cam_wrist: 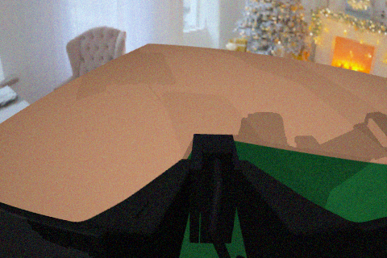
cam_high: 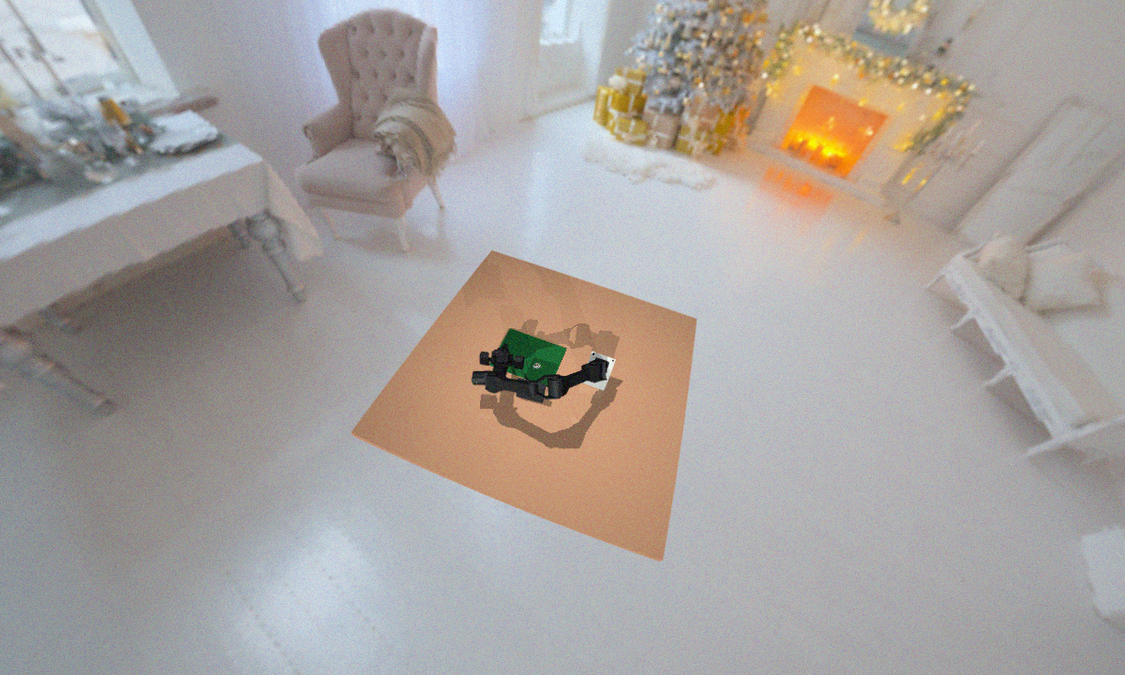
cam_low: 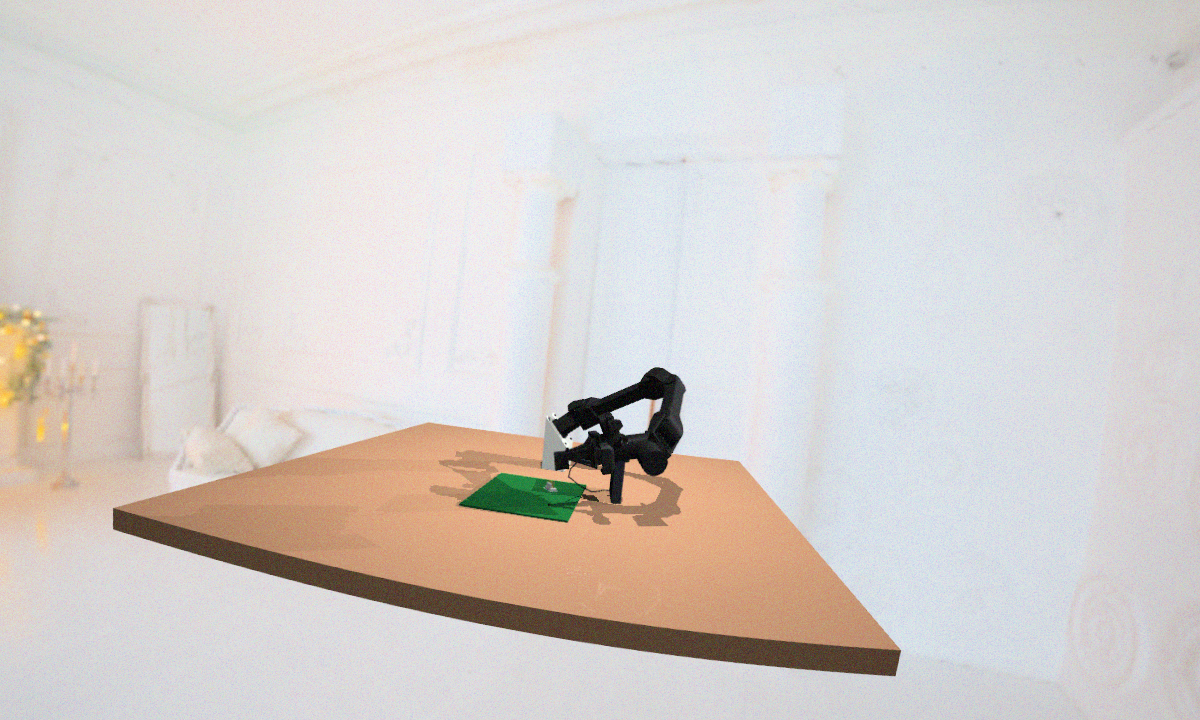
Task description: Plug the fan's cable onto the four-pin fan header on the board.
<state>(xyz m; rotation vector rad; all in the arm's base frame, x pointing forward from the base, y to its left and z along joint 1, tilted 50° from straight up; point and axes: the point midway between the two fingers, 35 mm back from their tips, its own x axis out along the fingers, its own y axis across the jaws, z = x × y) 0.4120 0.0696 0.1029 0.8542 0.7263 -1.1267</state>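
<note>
Now: the green board 90 mm behind my gripper tip, 90 mm to the right of it and 140 mm below it. The rest, counted from my gripper tip: dark plug: 10 mm below; then black fan: 170 mm behind, 110 mm to the left, 70 mm below.
</note>
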